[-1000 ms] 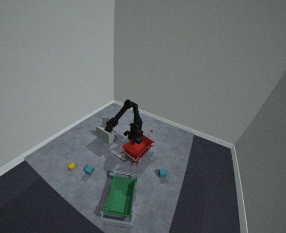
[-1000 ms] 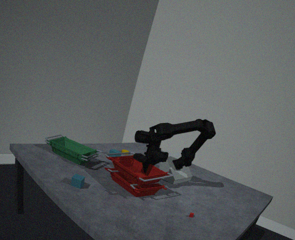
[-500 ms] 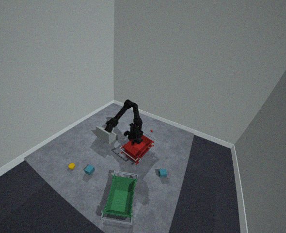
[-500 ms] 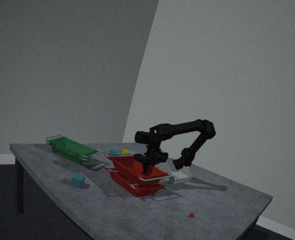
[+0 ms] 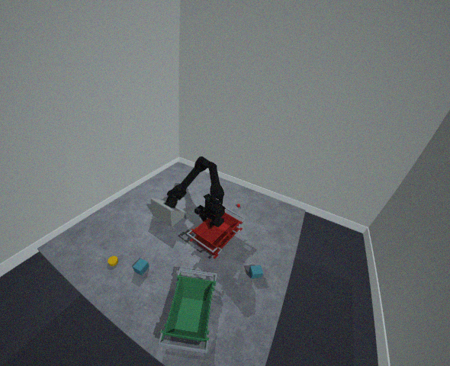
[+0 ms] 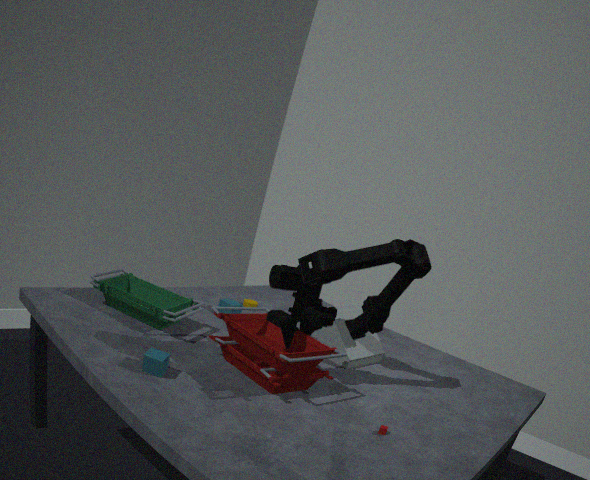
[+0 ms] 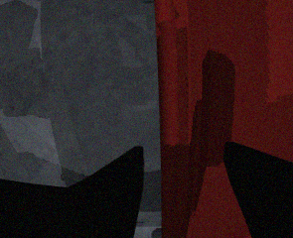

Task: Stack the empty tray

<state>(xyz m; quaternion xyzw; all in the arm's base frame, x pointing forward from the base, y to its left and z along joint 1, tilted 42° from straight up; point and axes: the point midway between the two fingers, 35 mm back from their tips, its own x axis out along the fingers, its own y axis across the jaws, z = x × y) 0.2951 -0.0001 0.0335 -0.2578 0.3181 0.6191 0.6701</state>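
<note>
My gripper tip is 70 mm short of the red tray, 30 mm below it and 10 mm to the left of it. The rest, counted from my gripper tip: small red block 360 mm to the left, 70 mm below, 50 mm ahead; then yellow disc 470 mm to the right, 300 mm behind, 70 mm below.
</note>
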